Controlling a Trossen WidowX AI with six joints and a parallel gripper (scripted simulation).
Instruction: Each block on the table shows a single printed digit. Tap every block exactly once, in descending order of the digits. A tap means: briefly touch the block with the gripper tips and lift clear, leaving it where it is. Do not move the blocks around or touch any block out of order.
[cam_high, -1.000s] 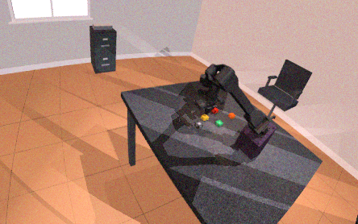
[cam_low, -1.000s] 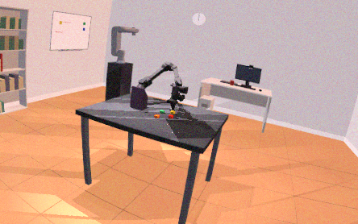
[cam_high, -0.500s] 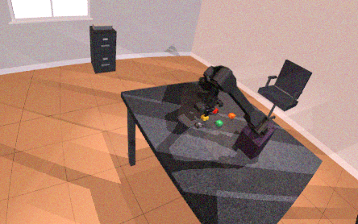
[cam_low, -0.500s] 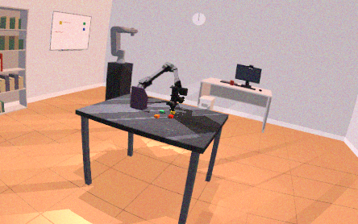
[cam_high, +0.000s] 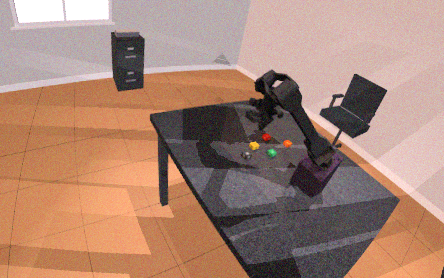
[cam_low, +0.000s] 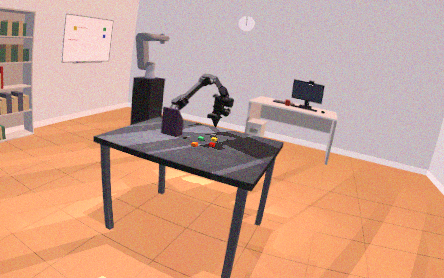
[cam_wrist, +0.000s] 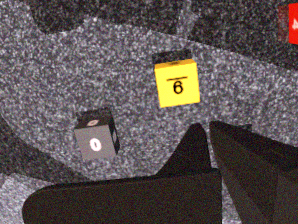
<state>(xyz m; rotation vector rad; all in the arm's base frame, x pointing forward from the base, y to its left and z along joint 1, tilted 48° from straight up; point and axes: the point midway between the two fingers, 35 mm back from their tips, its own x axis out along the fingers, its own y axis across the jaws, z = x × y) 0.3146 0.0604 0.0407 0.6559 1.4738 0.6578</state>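
My gripper tip is 9 cm above the green block, 8 cm past it and 5 cm to the left of it. Also, from my gripper tip: yellow block 9 cm below, 1 cm to the left; then red block 11 cm to the right, 9 cm below, 4 cm ahead; then dark grey block 9 cm below, 8 cm to the left, 4 cm behind.
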